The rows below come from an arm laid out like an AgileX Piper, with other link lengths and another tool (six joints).
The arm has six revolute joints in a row. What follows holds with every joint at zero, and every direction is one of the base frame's.
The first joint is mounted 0.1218 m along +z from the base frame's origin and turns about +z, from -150 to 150 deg.
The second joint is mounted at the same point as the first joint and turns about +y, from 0 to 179.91 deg.
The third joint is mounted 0.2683 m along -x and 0.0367 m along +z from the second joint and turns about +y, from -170 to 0 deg.
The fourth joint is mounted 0.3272 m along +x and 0.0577 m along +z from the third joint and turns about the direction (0.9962, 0, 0.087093), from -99.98 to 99.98 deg.
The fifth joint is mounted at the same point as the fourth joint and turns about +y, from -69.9 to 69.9 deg.
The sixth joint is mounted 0.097 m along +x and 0.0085 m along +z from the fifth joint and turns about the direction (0.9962, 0, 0.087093), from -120 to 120 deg.
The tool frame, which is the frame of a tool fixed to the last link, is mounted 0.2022 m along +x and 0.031 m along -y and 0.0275 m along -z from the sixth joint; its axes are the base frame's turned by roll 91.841, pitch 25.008 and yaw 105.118 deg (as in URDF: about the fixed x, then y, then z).
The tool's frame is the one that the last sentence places.
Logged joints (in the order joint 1, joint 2, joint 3, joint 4, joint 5, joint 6), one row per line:
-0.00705 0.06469 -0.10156 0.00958 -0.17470 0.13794
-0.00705 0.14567 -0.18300 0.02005 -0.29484 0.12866
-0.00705 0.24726 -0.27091 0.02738 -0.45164 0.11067
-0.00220 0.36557 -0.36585 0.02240 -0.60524 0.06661
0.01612 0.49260 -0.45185 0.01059 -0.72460 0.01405
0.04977 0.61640 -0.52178 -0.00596 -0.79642 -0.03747
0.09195 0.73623 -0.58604 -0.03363 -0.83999 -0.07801
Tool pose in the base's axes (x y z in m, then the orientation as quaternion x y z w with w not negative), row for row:
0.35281 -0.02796 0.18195 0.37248 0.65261 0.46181 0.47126
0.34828 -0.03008 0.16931 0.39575 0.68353 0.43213 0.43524
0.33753 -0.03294 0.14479 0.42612 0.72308 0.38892 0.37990
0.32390 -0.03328 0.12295 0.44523 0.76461 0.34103 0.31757
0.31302 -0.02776 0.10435 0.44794 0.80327 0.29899 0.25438
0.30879 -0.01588 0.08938 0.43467 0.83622 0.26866 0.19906
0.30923 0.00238 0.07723 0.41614 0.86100 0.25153 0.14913
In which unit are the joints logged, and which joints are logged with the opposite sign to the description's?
The joints are logged in radians. Opposite sign: joint 4, joint 5.
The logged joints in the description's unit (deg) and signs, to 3 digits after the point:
-0.404 3.706 -5.819 -0.549 10.010 7.903
-0.404 8.346 -10.485 -1.149 16.893 7.372
-0.404 14.167 -15.522 -1.569 25.877 6.341
-0.126 20.946 -20.962 -1.283 34.678 3.816
0.924 28.224 -25.889 -0.607 41.517 0.805
2.852 35.317 -29.896 0.341 45.632 -2.147
5.268 42.183 -33.578 1.927 48.128 -4.470

